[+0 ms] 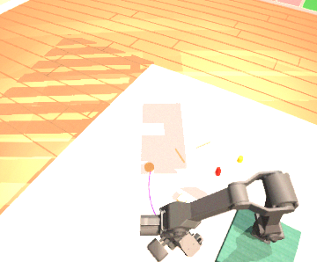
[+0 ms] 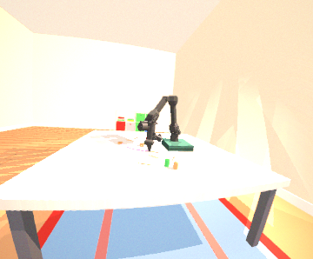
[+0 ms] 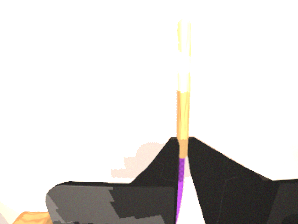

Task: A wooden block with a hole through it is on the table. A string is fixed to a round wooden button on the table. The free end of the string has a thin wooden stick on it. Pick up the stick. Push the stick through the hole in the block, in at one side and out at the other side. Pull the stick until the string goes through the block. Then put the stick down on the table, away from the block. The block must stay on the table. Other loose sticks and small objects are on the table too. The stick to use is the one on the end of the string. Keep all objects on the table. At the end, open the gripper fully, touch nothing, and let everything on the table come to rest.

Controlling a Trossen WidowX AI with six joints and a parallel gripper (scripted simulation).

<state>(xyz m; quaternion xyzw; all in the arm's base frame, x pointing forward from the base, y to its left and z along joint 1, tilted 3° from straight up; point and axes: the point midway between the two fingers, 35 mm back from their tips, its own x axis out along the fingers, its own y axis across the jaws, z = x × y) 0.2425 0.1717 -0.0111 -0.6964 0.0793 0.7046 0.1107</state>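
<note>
My gripper tip is now 50 mm short of the wooden block, 140 mm to the left of it and 10 mm below it. The rest, counted from my gripper tip: round wooden button: 230 mm ahead, 190 mm to the right; thin wooden stick: 10 mm behind; green object: 70 mm behind, 240 mm to the left, 20 mm above.
</note>
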